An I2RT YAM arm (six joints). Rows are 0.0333 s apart.
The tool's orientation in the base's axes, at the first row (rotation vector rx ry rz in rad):
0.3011, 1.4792, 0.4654
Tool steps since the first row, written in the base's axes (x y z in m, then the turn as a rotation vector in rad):
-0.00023, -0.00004, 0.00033, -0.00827, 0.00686, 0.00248
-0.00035, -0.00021, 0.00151, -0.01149, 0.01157, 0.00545
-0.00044, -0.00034, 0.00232, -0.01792, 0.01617, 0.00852
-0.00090, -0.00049, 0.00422, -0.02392, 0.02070, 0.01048
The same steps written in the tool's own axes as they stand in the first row. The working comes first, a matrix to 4 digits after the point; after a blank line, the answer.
The tool's axes in the first row as the columns of a matrix, in the base's axes (used below as rounded here):
0.0278, -0.1145, 0.9930
0.4747, 0.8758, 0.0877
-0.8797, 0.4689, 0.0787

-0.00032, 0.00015, -0.00021, 0.00084, 0.00812, -0.00742
-0.00144, 0.00056, -0.00025, 0.00038, 0.01400, -0.00997
-0.00221, 0.00084, -0.00028, -0.00032, 0.02021, -0.01571
-0.00397, 0.00165, -0.00060, -0.00006, 0.02578, -0.02111

